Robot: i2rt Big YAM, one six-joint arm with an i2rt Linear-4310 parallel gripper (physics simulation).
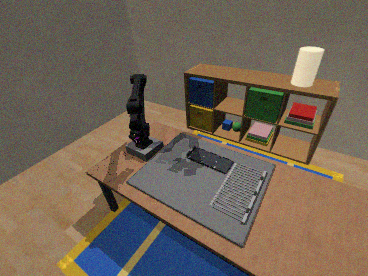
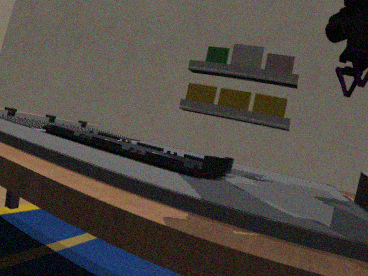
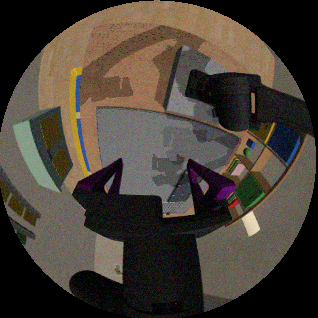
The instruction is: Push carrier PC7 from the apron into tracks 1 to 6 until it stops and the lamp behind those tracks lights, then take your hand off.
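Pixels of known places: gripper, between the fingertips: [image 1: 141,140] [image 2: 353,92] [image 3: 154,161]; arm's base, origin of its link: [image 1: 144,144] [image 3: 204,88].
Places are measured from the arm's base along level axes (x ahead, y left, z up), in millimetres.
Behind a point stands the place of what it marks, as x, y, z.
A long black carrier [image 1: 211,160] {527, 119, -38} [image 2: 135,152] {456, 195, -38} [image 3: 178,188] {503, 81, -38} lies flat on the grey board, towards its back; I cannot read a label on it. One end is close to the pale ribbed tracks [image 1: 239,192] {793, -48, -47} [image 3: 172,207] {785, 134, -48}; whether it touches them or sits in any is unclear. Small dark posts [image 1: 256,193] {884, -15, -35} [image 2: 51,118] {872, -19, -40} stand along the tracks' far edge; I see no lit lamp. My gripper [image 1: 136,139] {140, -138, 181} [image 2: 353,80] {140, -138, 181} [image 3: 154,161] {140, -138, 181} is open and empty, beside the arm's upright links near its base, well away from the carrier.
The grey board [image 1: 170,195] {438, -272, -48} [image 2: 300,196] {224, 116, -49} [image 3: 125,135] {215, -215, -49} lies on the wooden table [image 1: 310,215] {1173, 3, -61}. The arm's base [image 1: 145,149] {56, -50, 4} stands at the board's left end. A wooden shelf unit [image 1: 260,79] with bins and a white lamp [image 1: 307,66] stands behind the table.
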